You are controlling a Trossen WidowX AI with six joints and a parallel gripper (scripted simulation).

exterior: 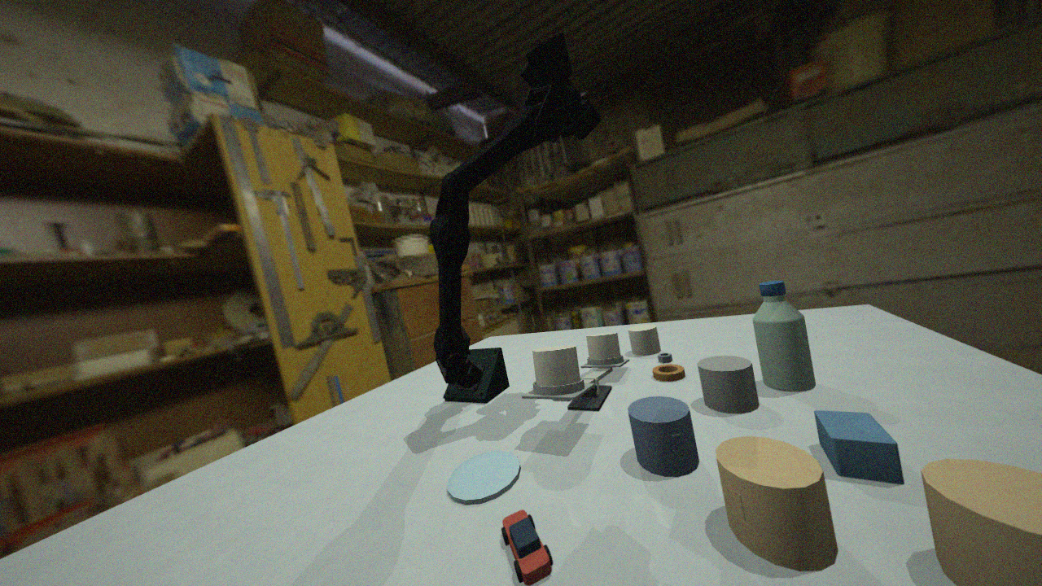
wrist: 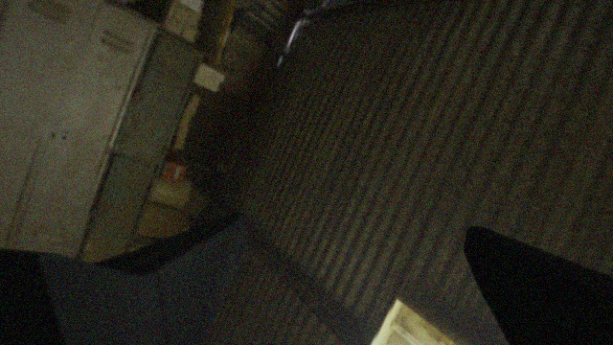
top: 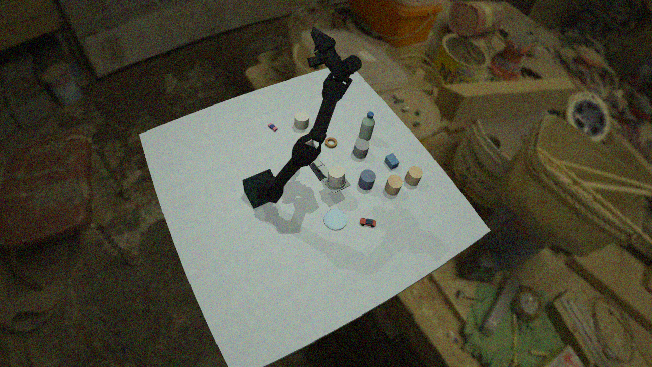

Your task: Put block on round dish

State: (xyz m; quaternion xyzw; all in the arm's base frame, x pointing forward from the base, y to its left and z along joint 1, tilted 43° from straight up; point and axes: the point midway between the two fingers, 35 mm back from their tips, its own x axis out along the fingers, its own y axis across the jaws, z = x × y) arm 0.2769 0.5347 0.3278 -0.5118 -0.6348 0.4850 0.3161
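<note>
My gripper tip is 4 cm to the left of the teal block and 62 cm above it. Also, from my gripper tip: grey cylinder: 22 cm ahead, 15 cm to the right, 63 cm below; then ring: 13 cm ahead, 5 cm to the right, 66 cm below; then blue cylinder: 17 cm ahead, 34 cm to the right, 63 cm below.
</note>
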